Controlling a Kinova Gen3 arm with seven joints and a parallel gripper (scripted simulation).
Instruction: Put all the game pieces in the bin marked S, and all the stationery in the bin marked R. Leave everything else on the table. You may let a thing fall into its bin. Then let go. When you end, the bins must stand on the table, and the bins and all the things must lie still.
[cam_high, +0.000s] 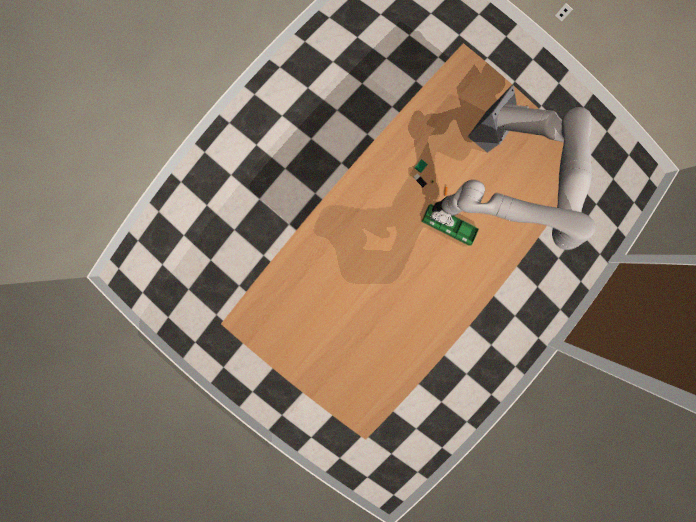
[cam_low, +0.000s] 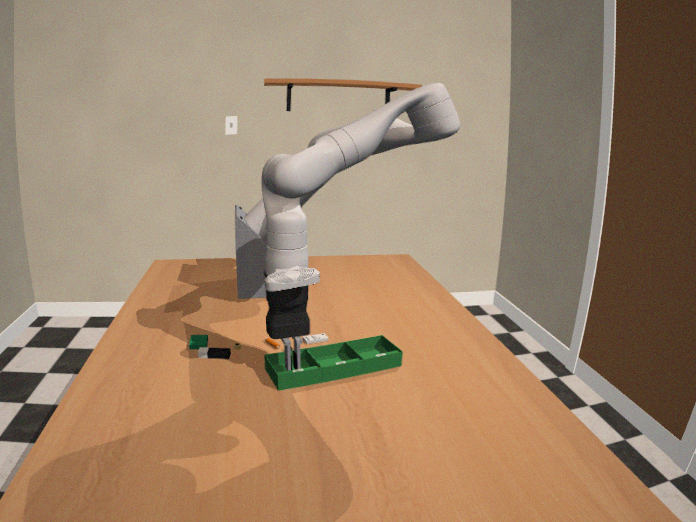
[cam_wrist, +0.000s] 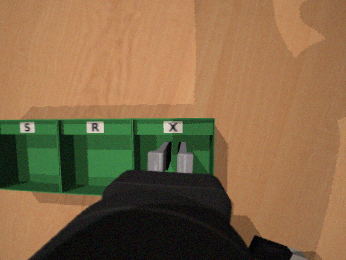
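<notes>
Right now the green three-compartment tray is 10 mm behind my hand, 80 mm to the left of it and 20 mm below it. Also, from my hand: dark piece (100 mm behind, 10 mm to the left, 30 mm below); orange stick (140 mm behind, 10 mm to the right, 30 mm below); olive ring (140 mm behind, 90 mm to the right, 30 mm below).
</notes>
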